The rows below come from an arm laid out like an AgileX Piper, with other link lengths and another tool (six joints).
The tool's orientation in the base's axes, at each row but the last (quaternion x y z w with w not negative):
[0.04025, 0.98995, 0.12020, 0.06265]
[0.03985, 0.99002, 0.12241, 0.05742]
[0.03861, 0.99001, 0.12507, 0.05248]
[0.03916, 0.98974, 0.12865, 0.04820]
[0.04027, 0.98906, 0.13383, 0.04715]
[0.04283, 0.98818, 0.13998, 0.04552]
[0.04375, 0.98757, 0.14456, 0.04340]
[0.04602, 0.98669, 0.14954, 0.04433]
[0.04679, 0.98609, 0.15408, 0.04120]
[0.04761, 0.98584, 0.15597, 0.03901]
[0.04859, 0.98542, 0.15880, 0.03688]
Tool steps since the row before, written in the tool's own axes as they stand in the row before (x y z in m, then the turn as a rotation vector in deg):
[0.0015, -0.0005, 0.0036, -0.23, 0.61, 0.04]
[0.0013, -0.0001, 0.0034, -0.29, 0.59, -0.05]
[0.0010, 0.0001, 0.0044, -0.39, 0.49, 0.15]
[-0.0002, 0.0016, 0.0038, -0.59, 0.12, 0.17]
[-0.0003, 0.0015, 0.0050, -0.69, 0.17, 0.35]
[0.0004, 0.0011, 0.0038, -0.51, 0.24, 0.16]
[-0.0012, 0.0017, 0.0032, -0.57, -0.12, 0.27]
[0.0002, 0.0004, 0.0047, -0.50, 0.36, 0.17]
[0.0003, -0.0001, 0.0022, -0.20, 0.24, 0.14]
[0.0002, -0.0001, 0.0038, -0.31, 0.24, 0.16]
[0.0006, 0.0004, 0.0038, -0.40, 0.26, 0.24]
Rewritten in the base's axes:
[-0.0010, 0.0005, -0.0038, 0.27, 0.58, 0.14]
[-0.0009, 0.0008, -0.0034, 0.32, 0.53, 0.22]
[-0.0005, 0.0013, -0.0043, 0.43, 0.47, 0.02]
[0.0007, 0.0025, -0.0032, 0.61, 0.11, -0.08]
[0.0009, 0.0027, -0.0044, 0.73, 0.19, -0.23]
[0.0001, 0.0021, -0.0034, 0.54, 0.22, -0.05]
[0.0016, 0.0024, -0.0025, 0.58, -0.09, -0.25]
[0.0003, 0.0018, -0.0044, 0.54, 0.34, -0.02]
[-0.0001, 0.0006, -0.0021, 0.23, 0.25, -0.05]
[0.0001, 0.0011, -0.0036, 0.34, 0.24, -0.06]
[-0.0002, 0.0016, -0.0035, 0.44, 0.28, -0.12]

